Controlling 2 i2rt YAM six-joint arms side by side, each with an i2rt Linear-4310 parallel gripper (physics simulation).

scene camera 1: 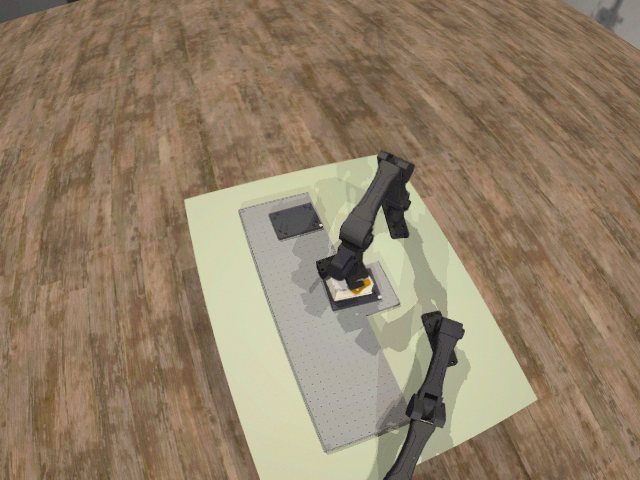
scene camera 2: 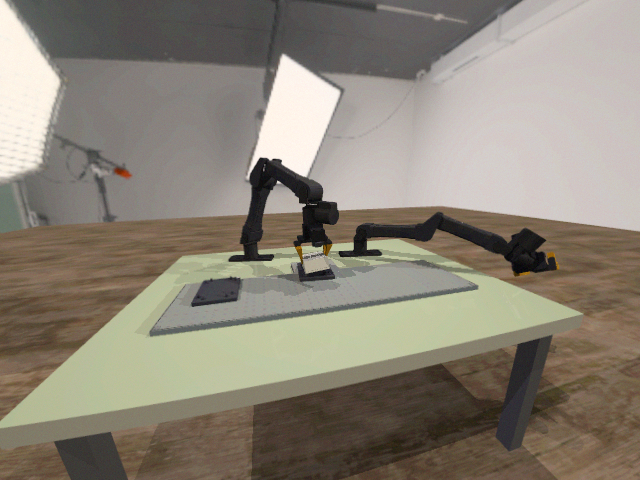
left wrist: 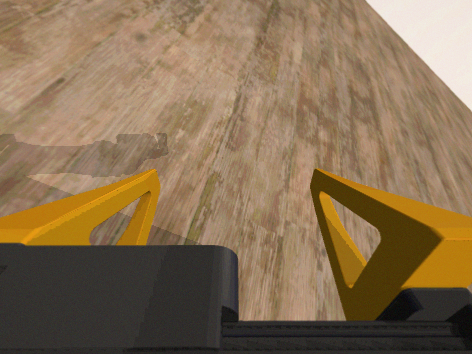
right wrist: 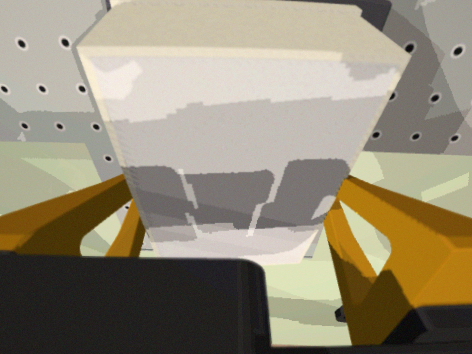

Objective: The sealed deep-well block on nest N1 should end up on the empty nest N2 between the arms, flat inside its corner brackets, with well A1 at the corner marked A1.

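Frame: origin at the left arm's base, x left, y back, z up, level; millimetres.
Seen in the pictures: left gripper, between the fingertips: (scene camera 2: 543,270) (left wrist: 235,177); right gripper, between the fingertips: (scene camera 1: 352,282) (right wrist: 235,175); left arm's base, origin of its link: (scene camera 1: 439,339) (scene camera 2: 360,254); right arm's base, origin of its link: (scene camera 1: 394,217) (scene camera 2: 251,258).
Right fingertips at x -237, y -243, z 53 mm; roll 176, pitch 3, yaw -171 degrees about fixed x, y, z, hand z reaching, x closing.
Pixels of each thing's middle, then the offset from my right fingertips to it. Level surfaces: height alone.
- pale sealed block, middle of its body: (right wrist: 235,168) (scene camera 1: 349,282) (scene camera 2: 314,261) dz +5, dx +1, dy -8 mm
- dark nest N2, middle of its body: (right wrist: 232,146) (scene camera 1: 352,288) (scene camera 2: 314,269) dz -32, dx +3, dy +4 mm
- Nest N1, middle of its body: (scene camera 2: 218,288) (scene camera 1: 295,219) dz -30, dx -306, dy -129 mm
- grey perforated plate, height of its surface: dz -40 mm
- pale green table, height of its surface: dz -53 mm
The pale sealed block (scene camera 1: 341,292) (scene camera 2: 314,264) (right wrist: 240,120) is between the fingers of my right gripper (scene camera 1: 351,287) (scene camera 2: 313,257) (right wrist: 235,175), which is shut on its sides. In scene camera 2 the block looks tilted, over the dark nest N2 (scene camera 1: 337,305) (scene camera 2: 316,277) (right wrist: 380,14); whether a lower edge touches the nest is unclear. The A1 mark and the block's well A1 cannot be made out. Nest N1 (scene camera 1: 295,221) (scene camera 2: 217,291) is empty. My left gripper (scene camera 2: 537,267) (left wrist: 235,177) is open and empty, far from the block, beyond the table's right side in scene camera 2.
A grey perforated plate (scene camera 1: 310,330) (scene camera 2: 392,284) lies on the pale green table (scene camera 1: 222,310) (scene camera 2: 310,351), with N1 on it. The left arm (scene camera 1: 436,361) (scene camera 2: 398,230) reaches outward, away from the nests. Wooden floor (left wrist: 250,115) lies below the left gripper.
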